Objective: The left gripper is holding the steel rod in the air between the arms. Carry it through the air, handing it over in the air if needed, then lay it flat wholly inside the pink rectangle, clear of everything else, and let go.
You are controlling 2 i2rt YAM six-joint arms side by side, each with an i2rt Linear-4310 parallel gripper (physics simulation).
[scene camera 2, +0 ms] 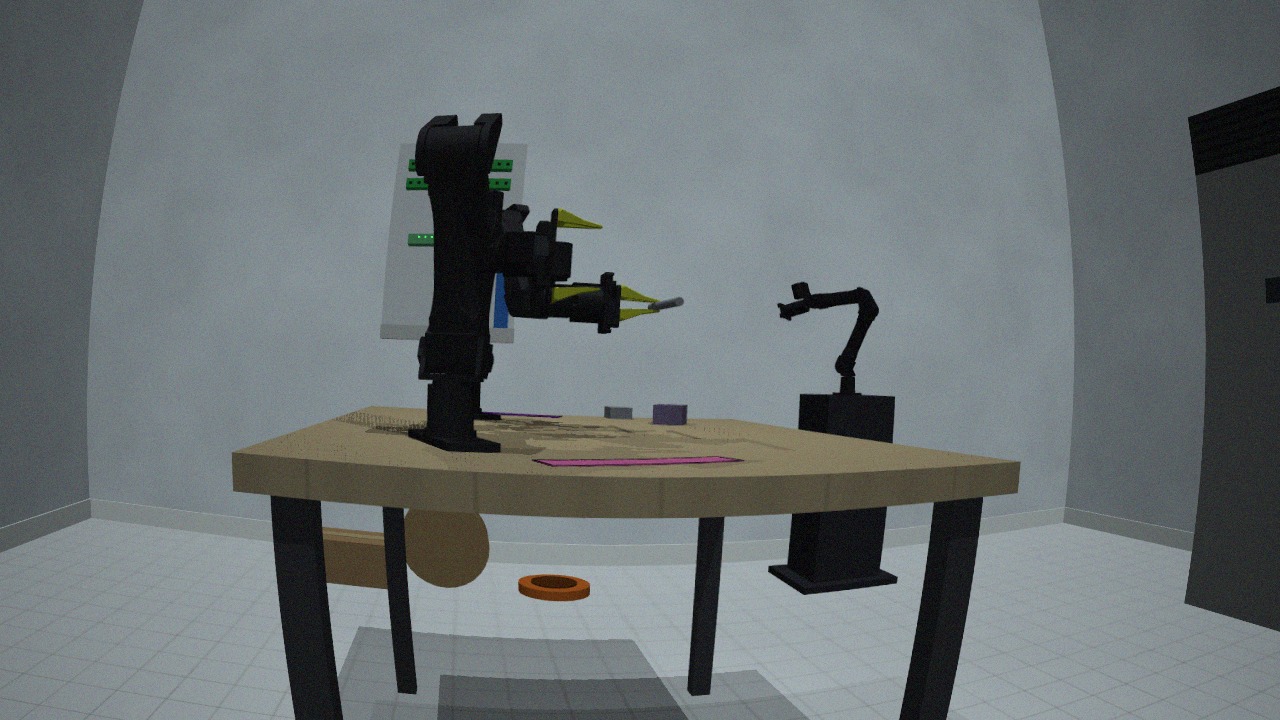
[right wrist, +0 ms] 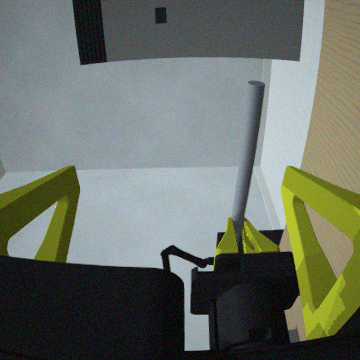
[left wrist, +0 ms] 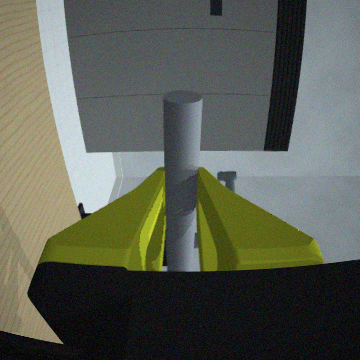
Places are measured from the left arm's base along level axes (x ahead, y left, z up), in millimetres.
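Where they show: left gripper, fingertip midpoint: [scene camera 2: 659,306] [right wrist: 235,220] [left wrist: 180,178]; right gripper, fingertip midpoint: [scene camera 2: 600,258] [right wrist: 179,176]; right arm's base, origin of the base link: [scene camera 2: 450,443].
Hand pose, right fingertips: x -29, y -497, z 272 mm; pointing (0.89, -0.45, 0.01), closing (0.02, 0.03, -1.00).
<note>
After its pixels a point has its place.
The grey steel rod [scene camera 2: 668,302] @(x 94, y -514, z 213 mm) [left wrist: 183,130] @(x 161, y -385, z 218 mm) [right wrist: 248,150] @(x 103, y -499, z 214 mm) is in the air, high above the table, one end pointing away from the arms. My left gripper [scene camera 2: 657,305] @(x 158, y -416, z 216 mm) [left wrist: 180,178] @(x 158, y -416, z 216 mm) [right wrist: 235,220] @(x 158, y -416, z 216 mm) is shut on it; in the left wrist view the rod runs between both yellow fingers. My right gripper [scene camera 2: 599,257] @(x -29, y -497, z 272 mm) [right wrist: 179,176] @(x -29, y -497, z 272 mm) is open and empty, above and behind the left gripper in scene camera 2. In the right wrist view the rod is right of the middle between its fingers, apart from both. The pink rectangle [scene camera 2: 640,462] @(x -203, y -821, z 1 mm) lies on the table near its front edge.
On the wooden table [scene camera 2: 850,461] @(x 14, y -949, z 0 mm), a small grey block [scene camera 2: 617,412] @(x 382, y -20, z 14 mm) and a purple block [scene camera 2: 669,414] @(x 346, y -238, z 22 mm) stand at the back. A thin purple strip [scene camera 2: 528,414] @(x 220, y 103, z 1 mm) lies behind the arm base. Another black arm [scene camera 2: 866,304] stands on a pedestal [scene camera 2: 845,417] beyond the table.
</note>
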